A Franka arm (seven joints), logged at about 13 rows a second.
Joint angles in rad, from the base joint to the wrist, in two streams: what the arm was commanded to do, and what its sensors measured. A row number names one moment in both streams.
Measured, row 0:
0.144, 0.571, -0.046, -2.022, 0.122, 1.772, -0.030
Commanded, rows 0 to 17:
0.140, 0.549, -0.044, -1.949, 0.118, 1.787, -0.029
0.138, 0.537, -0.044, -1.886, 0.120, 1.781, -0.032
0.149, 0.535, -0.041, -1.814, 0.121, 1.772, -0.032
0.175, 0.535, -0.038, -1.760, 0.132, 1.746, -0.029
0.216, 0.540, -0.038, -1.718, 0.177, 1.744, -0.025
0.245, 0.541, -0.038, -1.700, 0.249, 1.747, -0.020
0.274, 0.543, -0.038, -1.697, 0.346, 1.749, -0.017
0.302, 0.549, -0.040, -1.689, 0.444, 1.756, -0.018
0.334, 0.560, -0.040, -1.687, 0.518, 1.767, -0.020
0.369, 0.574, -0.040, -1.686, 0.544, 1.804, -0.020
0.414, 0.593, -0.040, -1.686, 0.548, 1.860, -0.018
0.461, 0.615, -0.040, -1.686, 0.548, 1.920, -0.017
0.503, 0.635, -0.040, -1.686, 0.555, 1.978, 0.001
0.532, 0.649, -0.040, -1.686, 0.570, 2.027, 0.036
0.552, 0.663, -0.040, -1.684, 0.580, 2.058, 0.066
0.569, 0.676, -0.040, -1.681, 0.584, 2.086, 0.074
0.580, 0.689, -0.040, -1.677, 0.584, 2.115, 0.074
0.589, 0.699, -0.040, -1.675, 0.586, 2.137, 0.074
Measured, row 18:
0.579, 0.675, -0.029, -1.704, 0.566, 2.121, 0.065
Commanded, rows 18 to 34:
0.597, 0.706, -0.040, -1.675, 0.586, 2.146, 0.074
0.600, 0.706, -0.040, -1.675, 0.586, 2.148, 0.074
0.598, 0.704, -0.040, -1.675, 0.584, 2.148, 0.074
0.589, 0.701, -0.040, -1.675, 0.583, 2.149, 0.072
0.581, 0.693, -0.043, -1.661, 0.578, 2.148, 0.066
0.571, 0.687, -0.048, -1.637, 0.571, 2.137, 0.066
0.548, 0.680, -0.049, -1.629, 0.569, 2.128, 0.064
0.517, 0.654, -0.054, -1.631, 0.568, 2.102, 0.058
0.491, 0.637, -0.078, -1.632, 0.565, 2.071, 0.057
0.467, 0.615, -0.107, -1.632, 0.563, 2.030, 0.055
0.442, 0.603, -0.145, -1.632, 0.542, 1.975, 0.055
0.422, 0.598, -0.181, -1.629, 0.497, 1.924, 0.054
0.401, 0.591, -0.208, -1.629, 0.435, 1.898, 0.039
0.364, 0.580, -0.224, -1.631, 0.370, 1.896, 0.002
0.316, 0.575, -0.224, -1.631, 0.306, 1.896, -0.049
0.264, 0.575, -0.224, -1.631, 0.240, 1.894, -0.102
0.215, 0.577, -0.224, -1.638, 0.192, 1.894, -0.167
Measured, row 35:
0.297, 0.595, -0.239, -1.617, 0.278, 1.905, -0.076
